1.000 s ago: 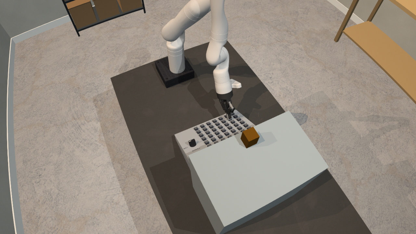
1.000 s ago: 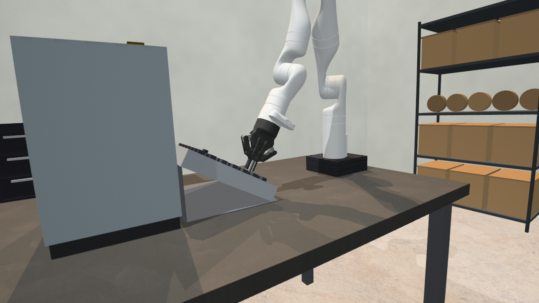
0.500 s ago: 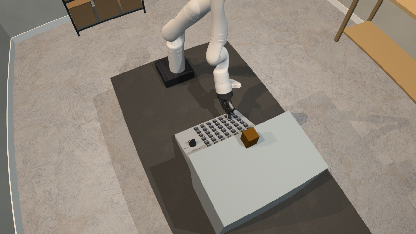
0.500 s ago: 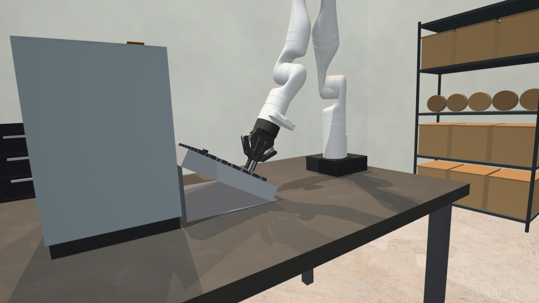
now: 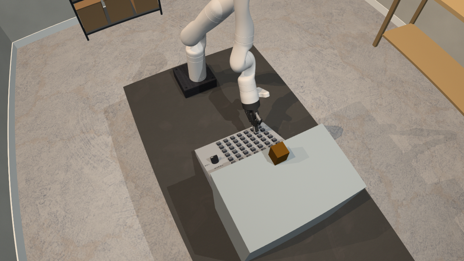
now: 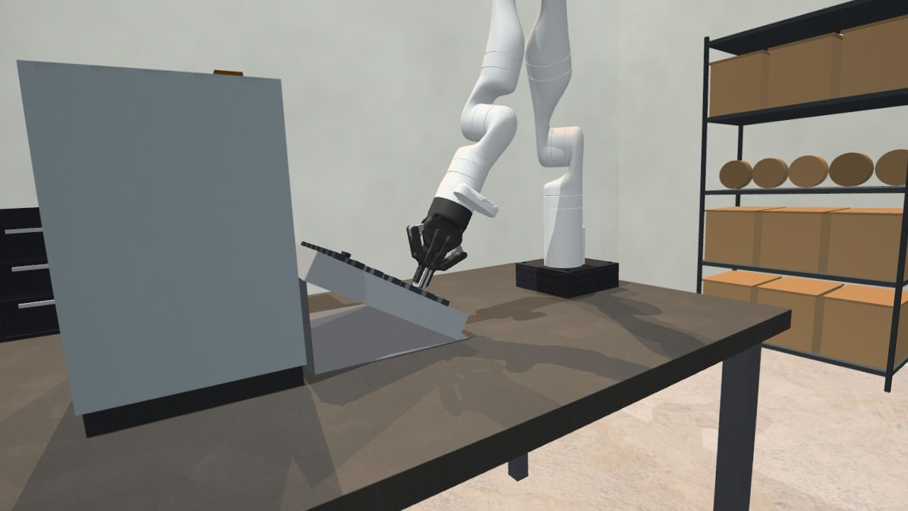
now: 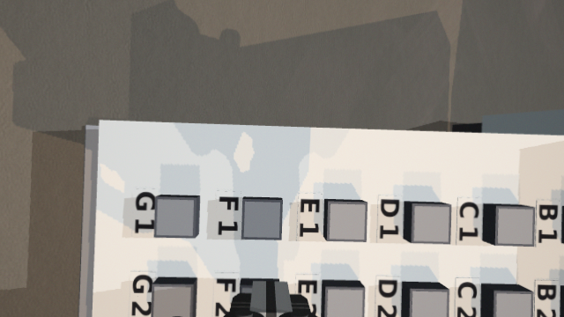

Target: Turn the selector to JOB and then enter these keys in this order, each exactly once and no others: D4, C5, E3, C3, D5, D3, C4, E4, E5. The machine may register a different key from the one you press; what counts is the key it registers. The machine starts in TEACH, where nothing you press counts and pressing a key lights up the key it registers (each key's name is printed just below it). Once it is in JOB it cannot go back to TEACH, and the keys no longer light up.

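Right now the key E2 is 40 mm ahead of my hand and 10 mm below it. From my hand the other things lie so: key E1: 40 mm ahead, 30 mm to the left, 10 mm below; then key D1: 70 mm ahead, 30 mm to the left, 10 mm above; then sloped keypad panel: 120 mm to the right, 90 mm ahead, 30 mm below.
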